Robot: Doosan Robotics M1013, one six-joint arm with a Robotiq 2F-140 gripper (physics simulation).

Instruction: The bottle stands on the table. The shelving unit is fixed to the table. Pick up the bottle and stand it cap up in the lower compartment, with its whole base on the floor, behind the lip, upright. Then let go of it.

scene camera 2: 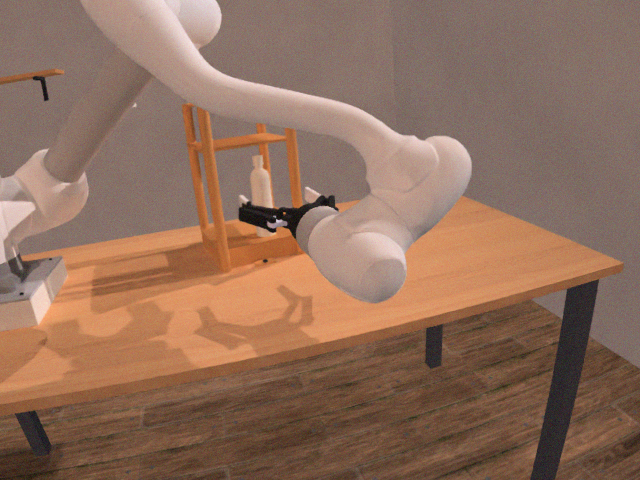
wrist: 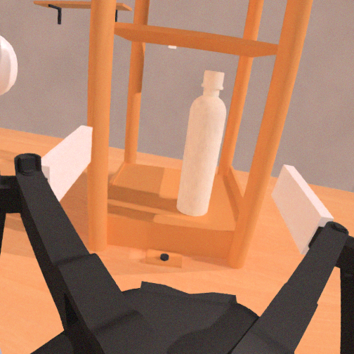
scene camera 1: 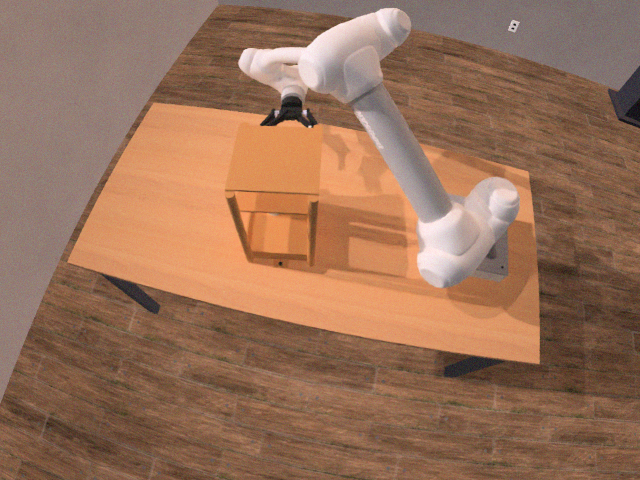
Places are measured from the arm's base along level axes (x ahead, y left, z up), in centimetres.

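Pixels of known places: gripper, between the fingertips: (scene camera 2: 274, 197).
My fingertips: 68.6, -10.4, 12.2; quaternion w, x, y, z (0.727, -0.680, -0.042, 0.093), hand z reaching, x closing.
Observation:
For each thing: its top centre in the pictures, then the offset to it from my fingertips, as dx, dy, dz. Level surfaces: height alone.
- pale bottle, centre of its top: (scene camera 2: 257, 156) -0.7, +18.5, +6.4
- orange shelving unit, centre of its top: (scene camera 1: 275, 156) (scene camera 2: 233, 98) -4.6, +23.0, +21.0
- wooden table, height of its surface: dz -18.8
The pale bottle (scene camera 2: 261, 188) (wrist: 202, 150) stands upright, cap up, in the lower compartment of the orange shelving unit (scene camera 1: 276, 160) (scene camera 2: 214, 206) (wrist: 100, 150). In the wrist view its base shows on the compartment floor, close behind the front lip (wrist: 195, 242), right of the middle. The middle shelf is above its cap, with a gap. In scene camera 1 the top board hides most of the bottle. My gripper (scene camera 1: 288, 124) (scene camera 2: 277, 197) (wrist: 186, 162) is wide open and empty. It is outside the unit's open front, above the table, apart from the bottle.
The unit's round corner posts stand on both sides of the compartment opening. A small tab with a black screw (wrist: 164, 257) lies at its front foot. The wooden table (scene camera 1: 155, 206) (scene camera 2: 465, 258) carries the arm's base (scene camera 2: 31, 294) beside the unit.

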